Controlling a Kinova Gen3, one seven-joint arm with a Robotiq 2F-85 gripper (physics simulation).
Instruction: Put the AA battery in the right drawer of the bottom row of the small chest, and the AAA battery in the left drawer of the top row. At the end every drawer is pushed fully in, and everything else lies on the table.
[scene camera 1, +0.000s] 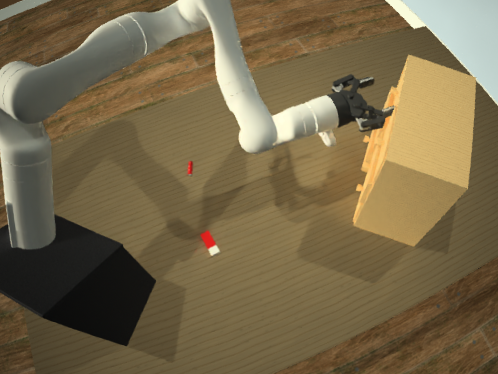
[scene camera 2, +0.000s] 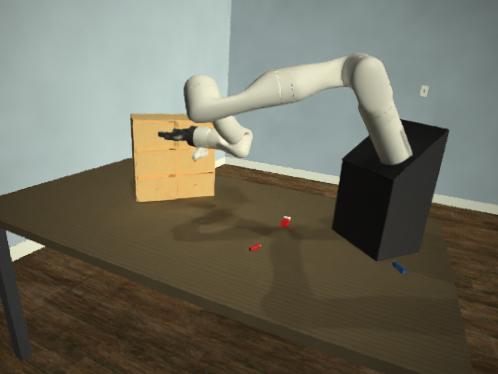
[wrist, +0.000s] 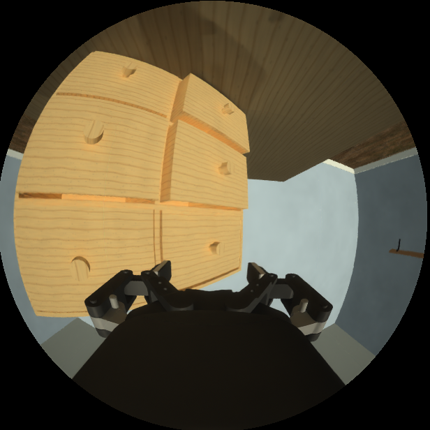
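Seen in the pictures: gripper, fingertip midpoint: (scene camera 1: 383, 94) (scene camera 2: 166, 132); arm's base, origin of the base link: (scene camera 1: 33, 235) (scene camera 2: 395, 154).
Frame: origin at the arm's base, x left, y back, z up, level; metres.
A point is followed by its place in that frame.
The small chest (scene camera 1: 432, 120) @(x -0.124, y -0.839, z 0.011 m) (scene camera 2: 133, 160) @(x 0.031, y -0.953, z -0.157 m) (wrist: 158, 175) stands upright, drawers facing the robot; the wrist view shows it upside down. The top row's left drawer (scene camera 2: 150, 126) @(x 0.017, y -0.875, z -0.014 m) (wrist: 197, 227) looks nearly flush. The bottom row's right drawer (scene camera 2: 197, 186) @(x -0.087, y -0.725, z -0.262 m) (wrist: 150, 85) looks closed. The left column's middle drawer (wrist: 205, 155) and bottom drawer (wrist: 212, 107) jut out. My gripper (scene camera 1: 378, 95) @(x 0.006, y -0.812, z -0.031 m) (scene camera 2: 161, 134) @(x 0.006, y -0.812, z -0.031 m) (wrist: 208, 270) is open and empty at the top row; one finger is at or against the front. A red cylinder (scene camera 1: 190, 168) @(x 0.192, y -0.360, z -0.308 m) (scene camera 2: 255, 247) @(x 0.198, y -0.357, z -0.310 m) and a blue cylinder (scene camera 2: 399, 267) @(x 0.122, y 0.069, z -0.306 m) lie on the table; which is AA is unclear.
A red and white block (scene camera 1: 209, 242) @(x -0.038, y -0.324, z -0.304 m) (scene camera 2: 285, 221) @(x -0.023, y -0.322, z -0.304 m) lies on the table (scene camera 1: 280, 310) @(x -0.271, y -0.410, z -0.318 m) (scene camera 2: 100, 220) @(x 0.266, y -0.916, z -0.318 m) between chest and robot base. The black pedestal (scene camera 1: 100, 295) @(x -0.145, y -0.083, z -0.063 m) (scene camera 2: 385, 215) @(x 0.093, y 0.002, z -0.164 m) carries the arm; the blue cylinder lies beside it. Walls stand behind the chest.
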